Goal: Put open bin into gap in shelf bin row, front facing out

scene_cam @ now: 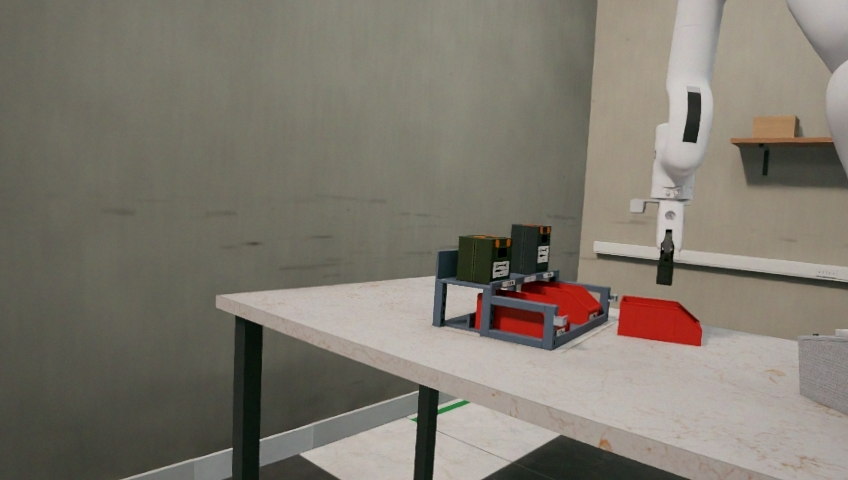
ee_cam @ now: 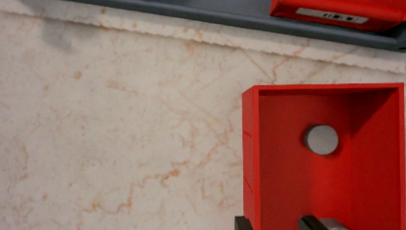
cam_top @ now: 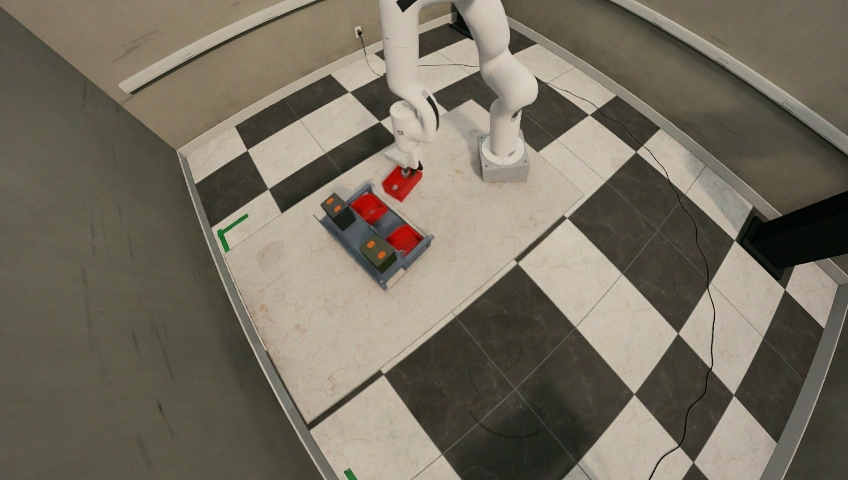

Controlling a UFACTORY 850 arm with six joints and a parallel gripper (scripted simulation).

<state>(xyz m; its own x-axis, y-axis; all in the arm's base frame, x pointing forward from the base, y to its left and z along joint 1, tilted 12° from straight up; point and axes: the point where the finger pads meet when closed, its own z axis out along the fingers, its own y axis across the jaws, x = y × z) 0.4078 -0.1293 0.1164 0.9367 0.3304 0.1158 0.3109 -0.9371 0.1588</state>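
Now: the red open bin 20 mm ahead of my hand, 50 mm to the right of it and 110 mm below it. Also, from my hand: grey-blue shelf: 260 mm ahead, 100 mm to the left, 80 mm below; large grey disc: 20 mm behind, 80 mm to the right, 130 mm below; dark grey box: 340 mm ahead, 20 mm above.
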